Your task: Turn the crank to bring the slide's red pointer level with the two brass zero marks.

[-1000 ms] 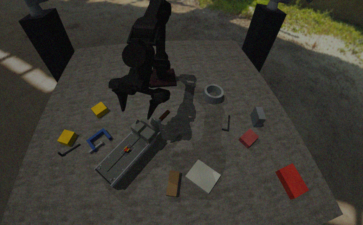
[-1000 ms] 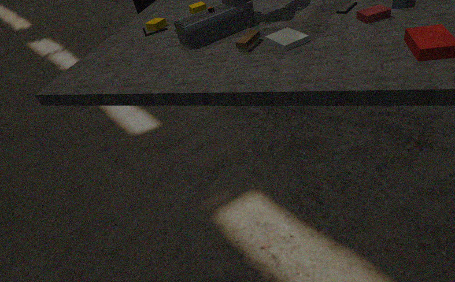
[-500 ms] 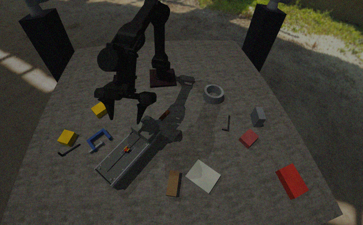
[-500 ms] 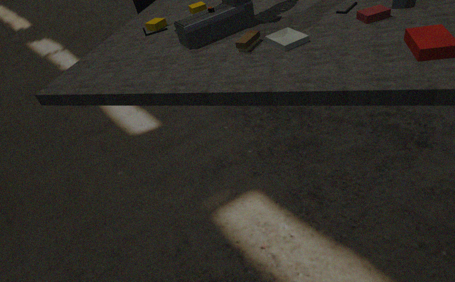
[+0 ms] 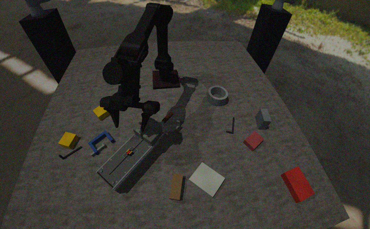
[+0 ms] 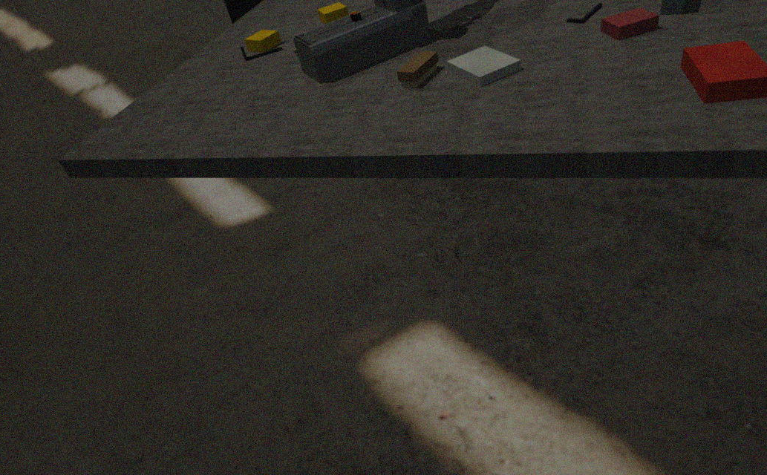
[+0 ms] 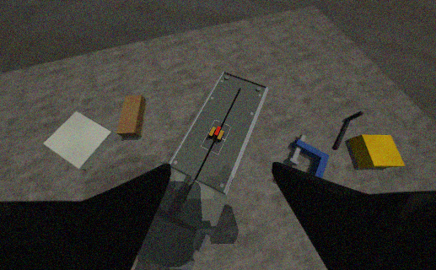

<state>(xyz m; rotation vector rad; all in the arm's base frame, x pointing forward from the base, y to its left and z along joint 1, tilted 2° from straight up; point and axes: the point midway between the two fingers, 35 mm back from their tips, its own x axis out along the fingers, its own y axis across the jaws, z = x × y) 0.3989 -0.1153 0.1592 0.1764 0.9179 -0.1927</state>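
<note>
My gripper tip is 130 mm to the right of the brown crank handle, 70 mm past it and 40 mm above it. The rest, counted from my gripper tip: white plate 260 mm to the left, 140 mm ahead, 130 mm below; red pointer 60 mm below, 60 mm ahead, 10 mm to the right; brown block 160 mm ahead, 150 mm to the left, 130 mm below.
</note>
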